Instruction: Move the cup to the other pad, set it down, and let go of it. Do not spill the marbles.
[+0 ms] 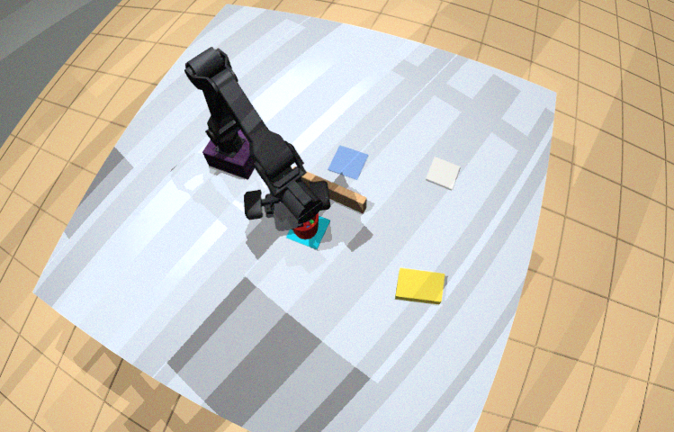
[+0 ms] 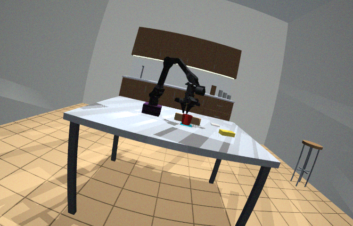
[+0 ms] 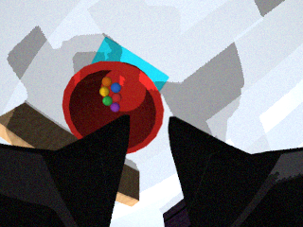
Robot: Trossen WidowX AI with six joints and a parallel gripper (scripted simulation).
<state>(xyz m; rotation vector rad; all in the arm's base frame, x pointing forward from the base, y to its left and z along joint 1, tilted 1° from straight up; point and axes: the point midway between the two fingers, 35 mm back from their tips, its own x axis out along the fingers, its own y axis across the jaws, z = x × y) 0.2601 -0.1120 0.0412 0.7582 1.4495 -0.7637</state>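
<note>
Right now the red cup is 40 mm below my gripper tip, 20 mm ahead of it and 10 mm to the left of it. Also, from my gripper tip: light blue pad: 230 mm to the left, 90 mm below, 30 mm ahead; cyan pad: 90 mm below, 30 mm ahead, 20 mm to the left; wooden bar: 120 mm to the left, 60 mm below, 30 mm ahead.
</note>
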